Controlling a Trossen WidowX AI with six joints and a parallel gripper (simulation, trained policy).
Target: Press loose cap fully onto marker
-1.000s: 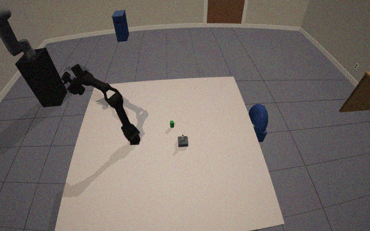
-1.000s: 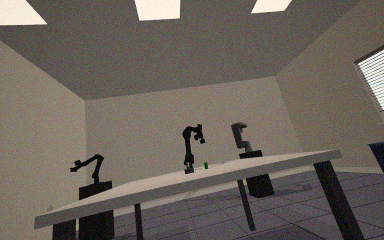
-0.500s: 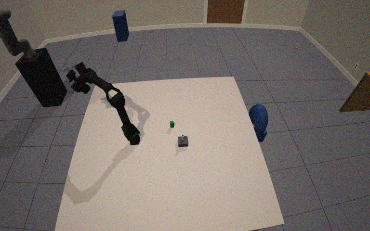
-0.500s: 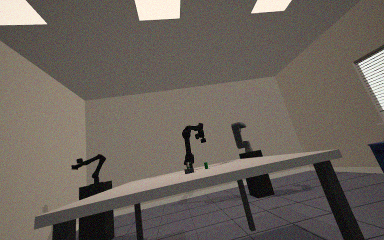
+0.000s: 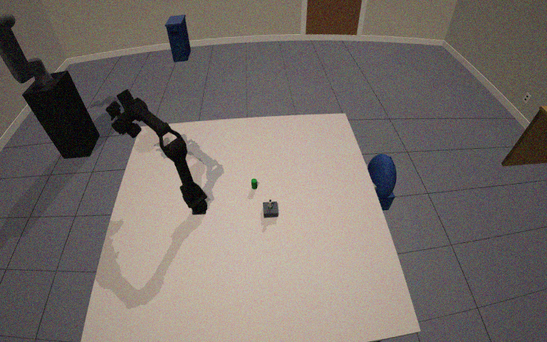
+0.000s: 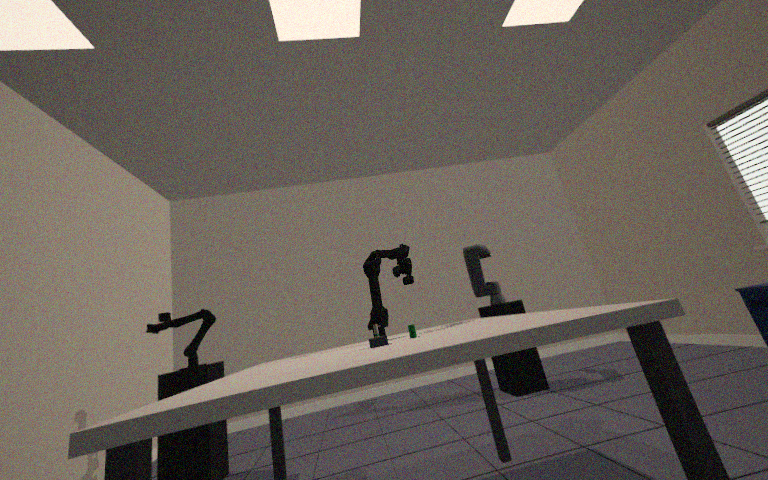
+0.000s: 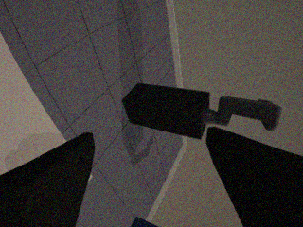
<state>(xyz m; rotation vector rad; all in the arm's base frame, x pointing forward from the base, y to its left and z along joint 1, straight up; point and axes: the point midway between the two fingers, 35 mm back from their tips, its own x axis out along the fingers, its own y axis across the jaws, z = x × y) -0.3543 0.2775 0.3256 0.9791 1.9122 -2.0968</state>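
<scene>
The green cap lies 640 mm ahead of my gripper tip, 180 mm to the right of it and 280 mm below it. Also, from my gripper tip: dark grey holder block (710 mm ahead, 330 mm to the right, 290 mm below).
</scene>
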